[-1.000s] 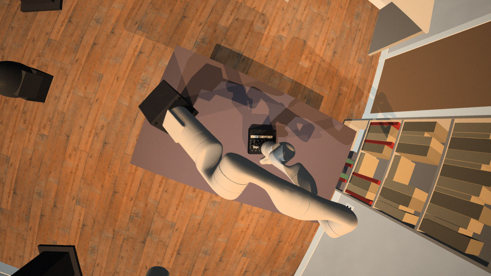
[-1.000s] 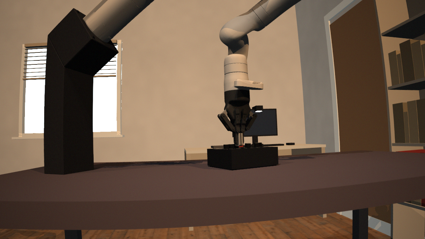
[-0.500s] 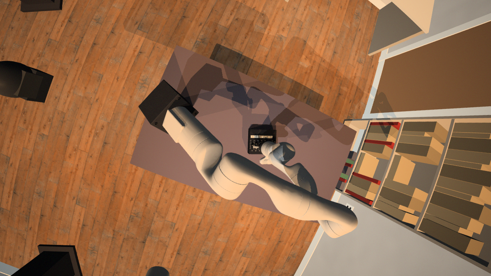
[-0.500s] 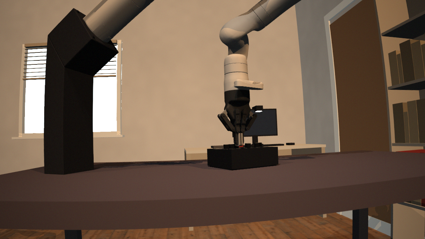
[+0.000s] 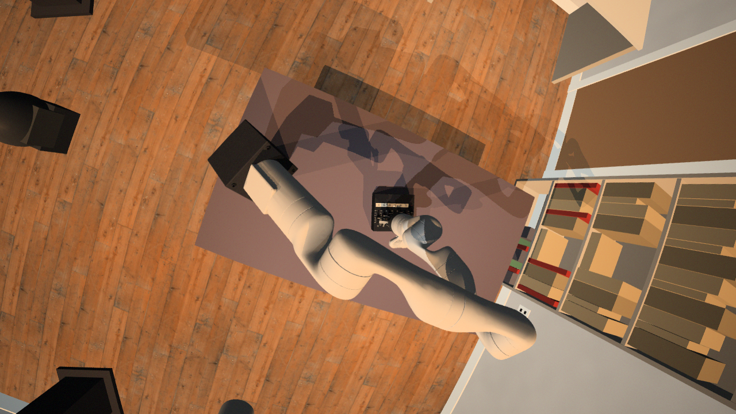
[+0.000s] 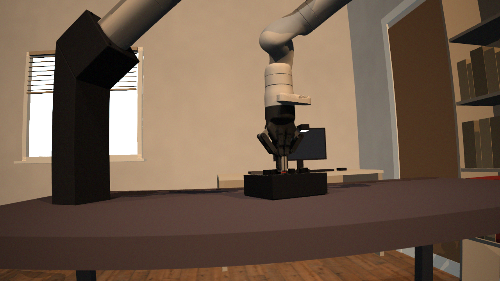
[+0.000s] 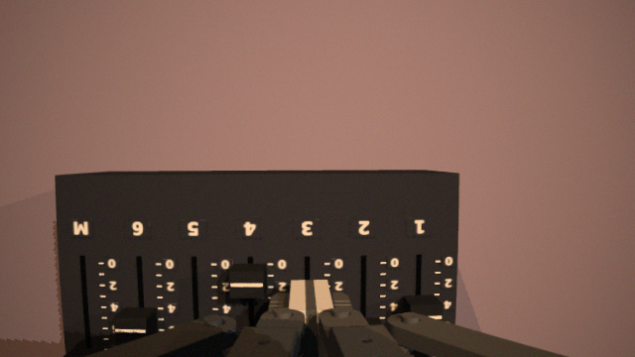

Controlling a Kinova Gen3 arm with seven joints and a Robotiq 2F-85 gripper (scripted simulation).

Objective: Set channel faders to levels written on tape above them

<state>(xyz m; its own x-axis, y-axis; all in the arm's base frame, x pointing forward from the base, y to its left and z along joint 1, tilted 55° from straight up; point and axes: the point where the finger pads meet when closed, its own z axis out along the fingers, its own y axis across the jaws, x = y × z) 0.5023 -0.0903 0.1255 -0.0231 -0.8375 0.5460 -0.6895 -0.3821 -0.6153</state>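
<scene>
My hand is 2 cm to the right of the channel 3 cap and 2 cm above it. Round my hand: channel 4 cap: 2 cm ahead, 1 cm to the right, 2 cm below; then channel 2 cap: 2 cm behind, 1 cm to the left, 2 cm below; then channel fader cap: 4 cm behind, 1 cm to the left, 2 cm below.
</scene>
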